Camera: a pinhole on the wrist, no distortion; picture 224 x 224 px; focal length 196.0 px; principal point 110.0 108.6 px. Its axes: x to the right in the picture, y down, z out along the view. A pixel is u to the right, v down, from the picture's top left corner.
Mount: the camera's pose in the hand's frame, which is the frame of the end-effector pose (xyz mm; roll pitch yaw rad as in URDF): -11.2 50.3 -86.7 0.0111 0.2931 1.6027
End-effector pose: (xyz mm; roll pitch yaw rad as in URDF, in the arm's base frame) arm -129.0 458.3 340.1 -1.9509 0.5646 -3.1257
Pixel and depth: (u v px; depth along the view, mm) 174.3 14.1 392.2
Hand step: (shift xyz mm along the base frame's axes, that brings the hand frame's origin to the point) 49.2 -122.6 -400.9
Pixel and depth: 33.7 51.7 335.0
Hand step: -6.5 -242.1 -153.1
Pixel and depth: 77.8 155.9 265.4
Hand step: 141.5 -134.5 -82.8
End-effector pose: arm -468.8 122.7 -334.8 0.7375 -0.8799 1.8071
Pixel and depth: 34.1 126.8 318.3
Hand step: 191.3 -139.3 101.8
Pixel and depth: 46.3 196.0 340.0
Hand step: 215.0 -232.6 22.6
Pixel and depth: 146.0 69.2 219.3
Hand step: -9.1 -128.2 142.9
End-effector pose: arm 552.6 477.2 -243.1 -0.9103 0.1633 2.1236
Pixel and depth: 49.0 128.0 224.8
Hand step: -113.6 -95.6 58.0
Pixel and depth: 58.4 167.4 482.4
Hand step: -250.3 -290.8 224.8
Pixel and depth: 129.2 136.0 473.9
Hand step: -320.8 -281.4 48.0
